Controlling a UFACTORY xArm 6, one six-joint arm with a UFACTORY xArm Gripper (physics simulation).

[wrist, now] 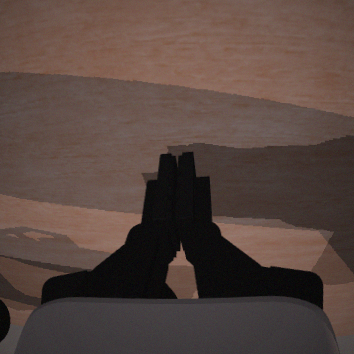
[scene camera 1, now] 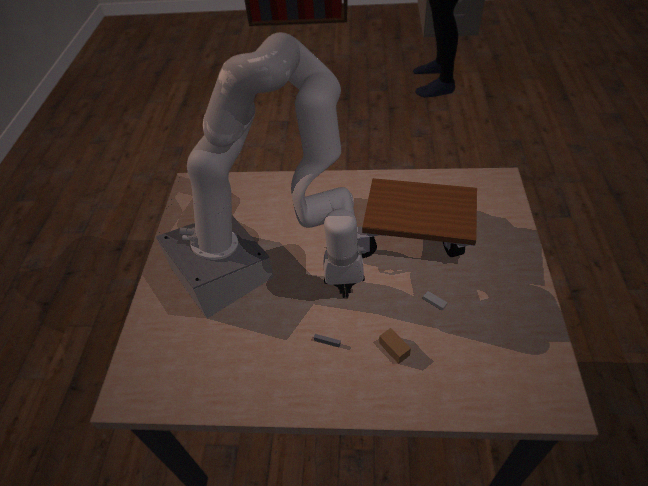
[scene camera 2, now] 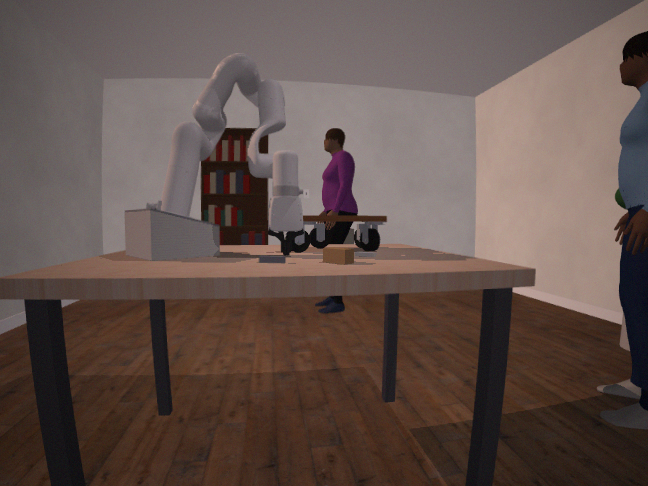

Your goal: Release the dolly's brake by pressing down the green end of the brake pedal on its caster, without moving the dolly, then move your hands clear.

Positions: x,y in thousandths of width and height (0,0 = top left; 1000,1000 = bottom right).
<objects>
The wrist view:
gripper: 510,487
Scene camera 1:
gripper: 533,604
dolly: 688,439
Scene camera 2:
dolly: 569,493
</objects>
